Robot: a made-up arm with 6 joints.
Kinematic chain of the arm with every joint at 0, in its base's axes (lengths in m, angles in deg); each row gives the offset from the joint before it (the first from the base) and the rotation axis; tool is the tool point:
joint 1: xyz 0 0 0.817 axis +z
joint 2: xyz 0.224 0 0 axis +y
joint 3: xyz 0 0 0.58 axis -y
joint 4: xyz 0 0 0.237 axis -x
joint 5: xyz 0.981 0 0 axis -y
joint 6: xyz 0.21 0 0 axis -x
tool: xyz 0 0 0
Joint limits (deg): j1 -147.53..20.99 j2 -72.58..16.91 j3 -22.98..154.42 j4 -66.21..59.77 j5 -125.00..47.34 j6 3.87..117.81
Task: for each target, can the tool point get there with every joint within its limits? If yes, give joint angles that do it. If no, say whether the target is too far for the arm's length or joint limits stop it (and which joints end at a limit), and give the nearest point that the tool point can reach.
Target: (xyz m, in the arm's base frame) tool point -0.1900 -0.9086 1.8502
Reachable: yes | joints -100.66 -11.17 16.49 5.21 -101.63 28.09
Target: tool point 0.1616 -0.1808 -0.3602
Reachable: no: joint limits stop it (at a limit: joint 1, joint 2, joint 3, joint 5) | nearest point 0.7073 0.4029 -0.0943 | short by 0.842 m
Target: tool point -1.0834 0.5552 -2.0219
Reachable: no: too far | nearest point -0.7681 0.3936 -0.0950 | short by 1.959 m
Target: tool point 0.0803 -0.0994 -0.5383
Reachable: no: joint limits stop it (at a limit: joint 1, joint 2, joint 3, joint 5) | nearest point 0.6935 0.4190 -0.0971 | short by 0.916 m
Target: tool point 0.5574 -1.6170 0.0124
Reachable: no: joint limits stop it (at a limit: joint 2, joint 3) | nearest point 0.4510 -1.3084 0.7333 | short by 0.791 m
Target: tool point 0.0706 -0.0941 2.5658
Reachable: yes | joints -66.18 -9.18 74.60 -15.99 -27.38 81.35
